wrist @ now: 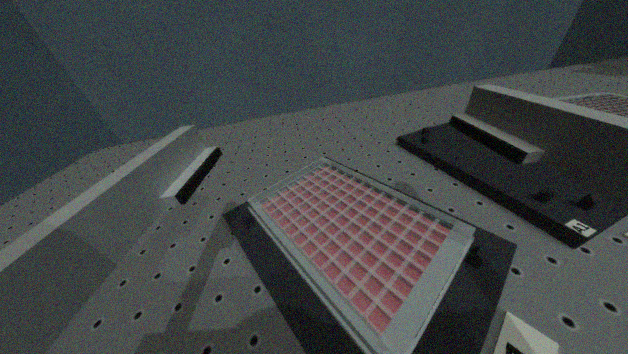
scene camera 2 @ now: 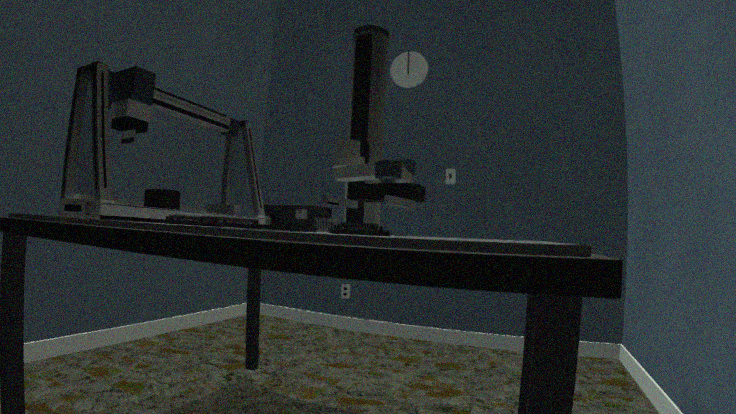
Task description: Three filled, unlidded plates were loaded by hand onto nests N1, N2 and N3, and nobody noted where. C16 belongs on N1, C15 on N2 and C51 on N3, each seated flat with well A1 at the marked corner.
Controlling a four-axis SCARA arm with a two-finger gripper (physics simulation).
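Frame: origin at the arm's base, x ahead, y left, z up, level; metres.
Seen in the pictures: gripper, between the fingertips: (wrist: 331,122) (scene camera 2: 353,199).
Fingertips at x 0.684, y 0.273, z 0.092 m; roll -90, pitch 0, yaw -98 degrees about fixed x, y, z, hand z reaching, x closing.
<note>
Pixels of each thing's top centre, then the offset from my fingertips to it. "*": a spot on its surface instead. Level surfaces: height alone.
- pink plate, a spot on its surface: (wrist: 602,103) * dx +0.051, dy -0.340, dz -0.053 m
- perforated deck, height of its surface: dz -0.079 m
- pale block with a dark mark, a spot on its surface: (wrist: 540,337) * dx -0.098, dy -0.067, dz -0.077 m
A plate (wrist: 357,225) with pink-filled wells and no lid lies on a dark nest (wrist: 492,280) in the middle of the wrist view and looks flat. Its code and the marked corner cannot be made out. My gripper (wrist: 331,122) is open and empty, above the plate, with its fingers wide apart and turned at an angle to it. To the right is another dark nest (wrist: 505,195) with pegs and a small tag I cannot read clearly. Part of another pink plate (wrist: 602,103) shows at the upper right, behind the right finger. In the scene view the plates cannot be told apart.
The nests stand on a perforated deck (wrist: 300,137). A pale block with a dark mark (wrist: 540,337) is at the wrist view's bottom right. In the scene view, a gantry frame (scene camera 2: 96,139) stands left of the arm's column (scene camera 2: 378,87), with dark boxes (scene camera 2: 162,198) on the table (scene camera 2: 411,265).
</note>
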